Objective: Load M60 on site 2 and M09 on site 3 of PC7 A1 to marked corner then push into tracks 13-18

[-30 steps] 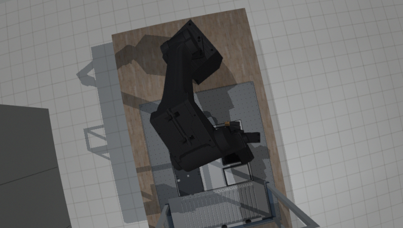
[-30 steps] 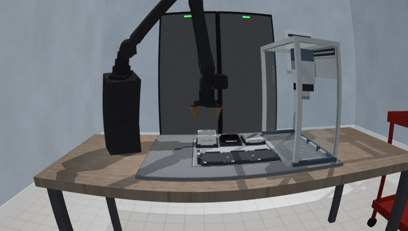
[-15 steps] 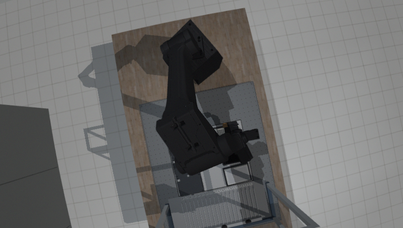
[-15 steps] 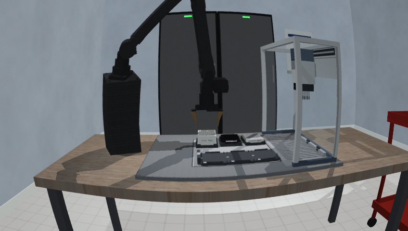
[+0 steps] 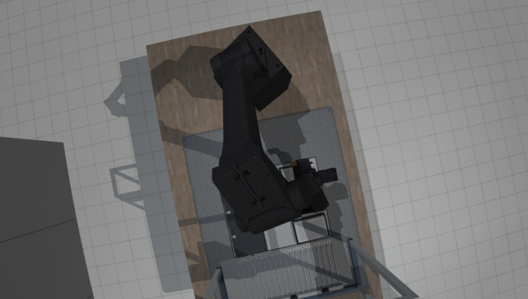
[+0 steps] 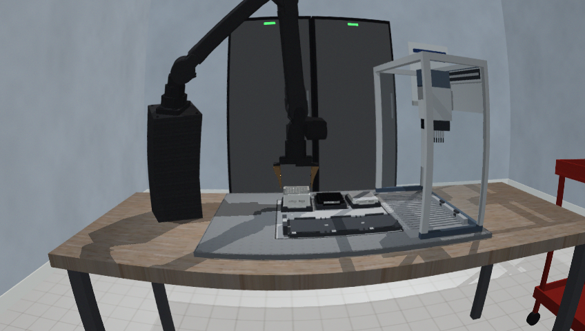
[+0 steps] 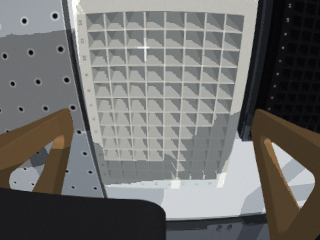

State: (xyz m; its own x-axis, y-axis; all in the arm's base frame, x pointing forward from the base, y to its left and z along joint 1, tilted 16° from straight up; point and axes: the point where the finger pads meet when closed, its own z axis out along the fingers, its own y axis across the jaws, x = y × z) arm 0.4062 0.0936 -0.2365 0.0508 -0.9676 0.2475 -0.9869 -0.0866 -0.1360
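The nest S1 lies 6 cm below my hand. The rest, counted from my hand: black 96-well plate M06: 11 cm ahead, 5 cm below, 2 cm to the left; dark carrier PC7: 25 cm to the right, 14 cm ahead, 5 cm below; nest S3: 22 cm ahead, 6 cm below, 2 cm to the left.
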